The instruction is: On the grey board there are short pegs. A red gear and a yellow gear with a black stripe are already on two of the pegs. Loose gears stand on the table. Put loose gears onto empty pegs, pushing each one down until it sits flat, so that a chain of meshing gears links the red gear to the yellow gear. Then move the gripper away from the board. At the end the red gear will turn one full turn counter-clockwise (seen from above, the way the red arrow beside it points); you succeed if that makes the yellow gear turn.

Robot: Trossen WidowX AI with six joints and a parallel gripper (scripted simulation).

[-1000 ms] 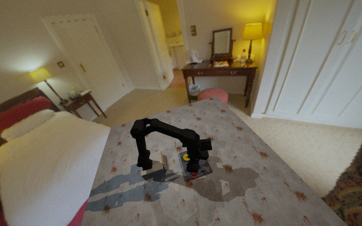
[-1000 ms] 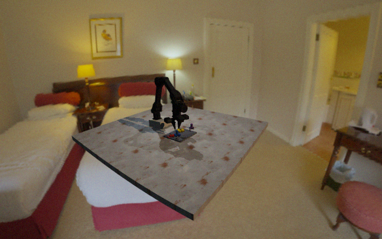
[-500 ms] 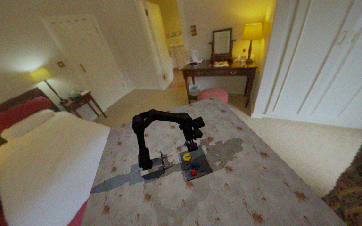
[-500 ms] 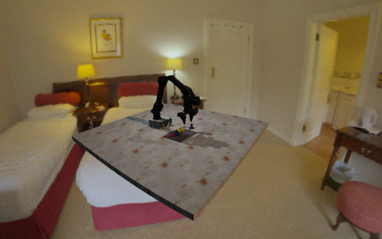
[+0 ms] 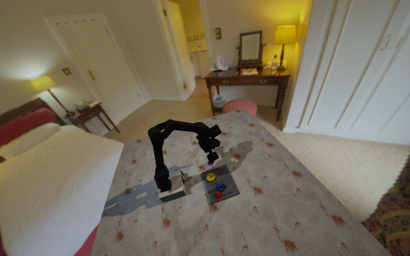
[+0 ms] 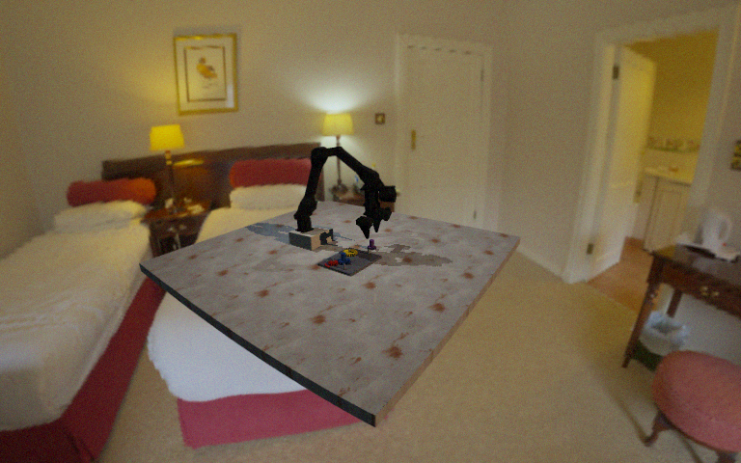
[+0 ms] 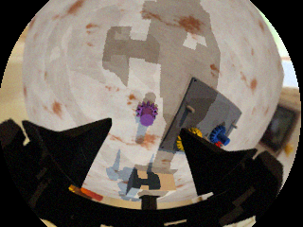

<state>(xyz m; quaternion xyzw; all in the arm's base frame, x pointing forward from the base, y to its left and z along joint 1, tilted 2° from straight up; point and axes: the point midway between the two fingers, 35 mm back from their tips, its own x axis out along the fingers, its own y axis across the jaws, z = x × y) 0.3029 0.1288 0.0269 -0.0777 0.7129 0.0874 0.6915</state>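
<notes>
The purple gear is 50 mm below my gripper tip. Round my gripper tip: red gear: 10 mm behind, 240 mm to the right, 50 mm below; then blue gear: 20 mm ahead, 200 mm to the right, 40 mm below; then yellow gear: 30 mm behind, 120 mm to the right, 50 mm below.
</notes>
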